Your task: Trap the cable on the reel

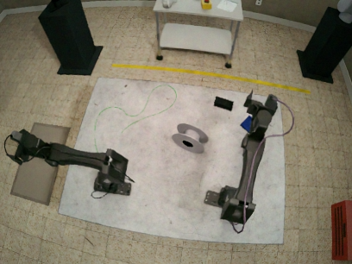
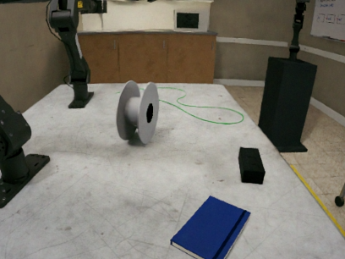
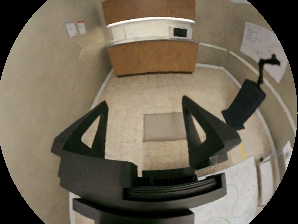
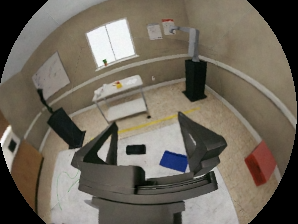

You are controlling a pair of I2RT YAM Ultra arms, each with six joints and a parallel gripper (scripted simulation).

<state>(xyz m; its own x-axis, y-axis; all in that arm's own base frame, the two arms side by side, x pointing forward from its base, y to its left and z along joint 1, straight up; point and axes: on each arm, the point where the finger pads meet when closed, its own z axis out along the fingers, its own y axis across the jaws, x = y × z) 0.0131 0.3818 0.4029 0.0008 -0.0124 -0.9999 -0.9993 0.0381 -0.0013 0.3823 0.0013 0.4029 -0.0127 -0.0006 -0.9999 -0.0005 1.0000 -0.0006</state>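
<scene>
Now: the grey reel 9 cm behind my right hand, 28 cm to the left of it and 32 cm below it. Round my right hand: black block: 19 cm ahead, 11 cm to the left, 39 cm below; blue notebook: 6 cm ahead, 8 cm to the right, 40 cm below.
</scene>
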